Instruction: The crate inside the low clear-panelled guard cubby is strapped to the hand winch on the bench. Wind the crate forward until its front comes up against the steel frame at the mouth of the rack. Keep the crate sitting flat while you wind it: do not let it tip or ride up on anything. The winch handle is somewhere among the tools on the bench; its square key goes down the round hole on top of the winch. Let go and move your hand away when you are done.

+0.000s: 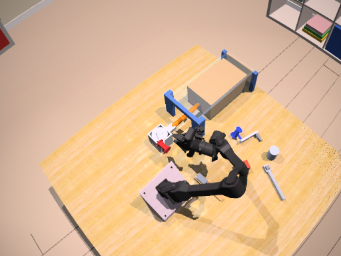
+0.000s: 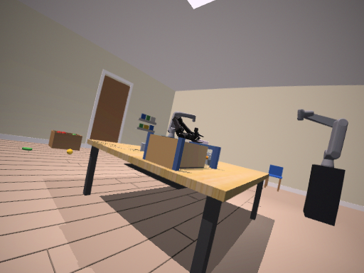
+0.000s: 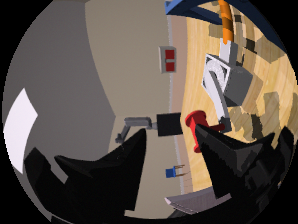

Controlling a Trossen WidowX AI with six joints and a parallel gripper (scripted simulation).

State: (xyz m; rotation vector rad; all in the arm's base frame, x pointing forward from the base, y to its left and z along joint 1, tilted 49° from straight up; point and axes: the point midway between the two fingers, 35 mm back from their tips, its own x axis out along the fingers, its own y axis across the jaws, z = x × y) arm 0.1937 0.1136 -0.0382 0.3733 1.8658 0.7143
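The red knob lies 7 cm below my gripper tip, 5 cm behind it and 2 cm to the left of it. From my gripper tip the other things lie so: blue steel frame 16 cm ahead, 11 cm to the left, 10 cm below; winch 17 cm below, 10 cm to the left, 2 cm behind; crank handle 10 cm below, 6 cm to the left, 3 cm behind.
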